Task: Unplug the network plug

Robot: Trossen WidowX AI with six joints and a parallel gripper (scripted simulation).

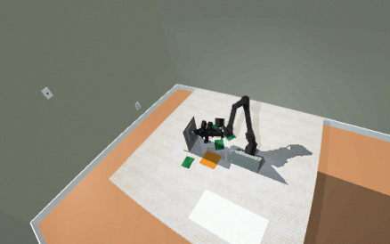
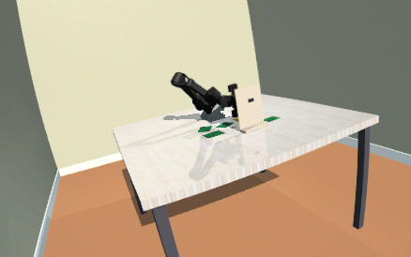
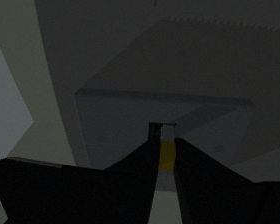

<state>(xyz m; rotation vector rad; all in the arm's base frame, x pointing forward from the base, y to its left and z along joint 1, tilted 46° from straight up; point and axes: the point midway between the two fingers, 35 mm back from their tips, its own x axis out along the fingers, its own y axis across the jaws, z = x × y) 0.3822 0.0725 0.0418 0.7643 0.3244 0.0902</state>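
My gripper tip is now 3 cm short of the upright panel, 1 cm to the right of it and 5 cm above it. The rest, counted from my gripper tip: orange marked square 16 cm behind, 8 cm to the left, 15 cm below; then plug right at my gripper tip.
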